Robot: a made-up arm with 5 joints.
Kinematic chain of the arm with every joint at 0, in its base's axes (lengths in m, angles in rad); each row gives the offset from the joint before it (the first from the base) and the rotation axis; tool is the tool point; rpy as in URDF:
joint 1: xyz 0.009 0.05 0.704 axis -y
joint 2: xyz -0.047 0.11 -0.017 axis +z
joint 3: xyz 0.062 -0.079 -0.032 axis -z
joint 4: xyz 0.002 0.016 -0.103 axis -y
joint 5: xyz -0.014 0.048 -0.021 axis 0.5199 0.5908 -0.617
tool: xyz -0.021 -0.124 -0.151 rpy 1.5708 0 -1.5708
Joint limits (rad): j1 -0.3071..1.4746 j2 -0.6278..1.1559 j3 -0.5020..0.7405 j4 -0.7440..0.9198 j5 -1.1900..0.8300
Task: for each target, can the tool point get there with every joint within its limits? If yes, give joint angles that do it. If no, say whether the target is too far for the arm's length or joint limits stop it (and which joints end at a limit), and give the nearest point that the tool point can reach.
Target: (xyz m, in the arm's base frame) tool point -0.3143 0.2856 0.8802
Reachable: no: joint limits stop it (at a limit: joint 1, joint 2, joint 4, joint 5) | nearest point -0.2577 0.1891 0.6090 | short by 0.293 m
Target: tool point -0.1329 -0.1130 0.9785
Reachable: no: joint limits stop it (at a limit: joint 1, joint 4, joint 5) | nearest point 0.0847 0.0090 0.8198 | short by 0.296 m
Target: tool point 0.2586 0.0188 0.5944
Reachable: yes | joints 0.7049 0.4526 0.6312 -0.1874 -0.9091
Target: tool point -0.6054 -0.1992 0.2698
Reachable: no: too far | nearest point -0.2413 0.0341 0.4711 | short by 0.477 m
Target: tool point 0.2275 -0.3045 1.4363
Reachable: no: too far | nearest point 0.1962 0.0287 0.8651 | short by 0.662 m
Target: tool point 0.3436 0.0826 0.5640
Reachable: yes | joints 1.0490 -0.0285 -0.2105 0.6934 0.4839
